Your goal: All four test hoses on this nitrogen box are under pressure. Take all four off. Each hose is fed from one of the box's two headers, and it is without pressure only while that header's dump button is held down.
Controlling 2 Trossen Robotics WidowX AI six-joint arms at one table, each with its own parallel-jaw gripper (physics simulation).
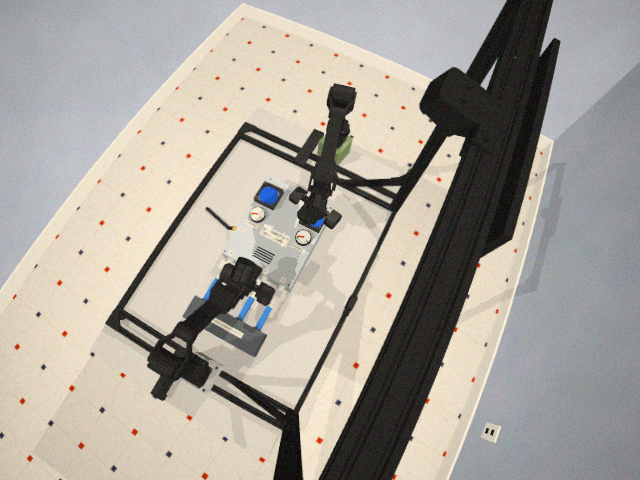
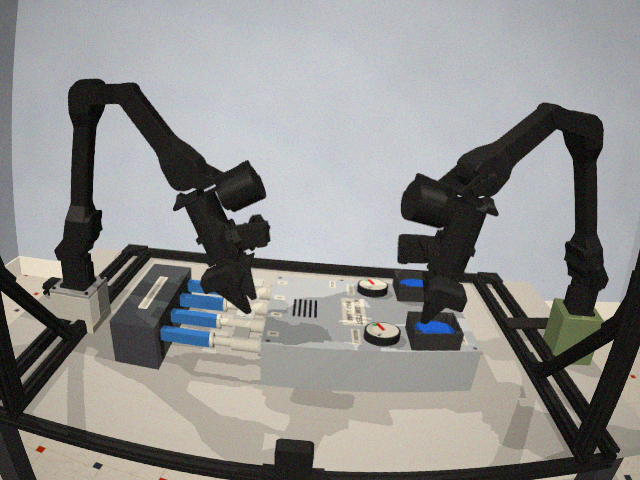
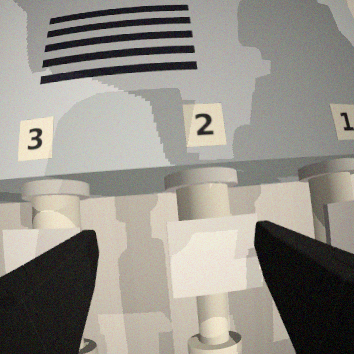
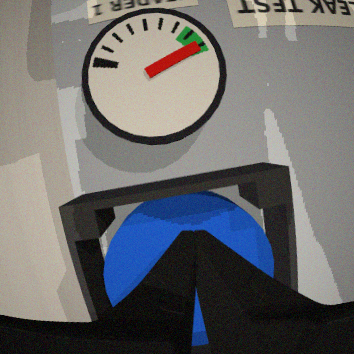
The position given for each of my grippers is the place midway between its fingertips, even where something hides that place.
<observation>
My left gripper (image 2: 251,306) is open, with nothing in its grasp. My right gripper (image 2: 423,322) is shut, holding nothing. I also see a grey nitrogen box (image 1: 270,239) and a blue dump button (image 4: 145,233).
My left gripper shows as well in image 1 (image 1: 255,279) and in image 3 (image 3: 176,238). My right gripper shows as well in image 4 (image 4: 192,241). The grey nitrogen box shows as well in image 3 (image 3: 105,105) and in image 4 (image 4: 254,115).
</observation>
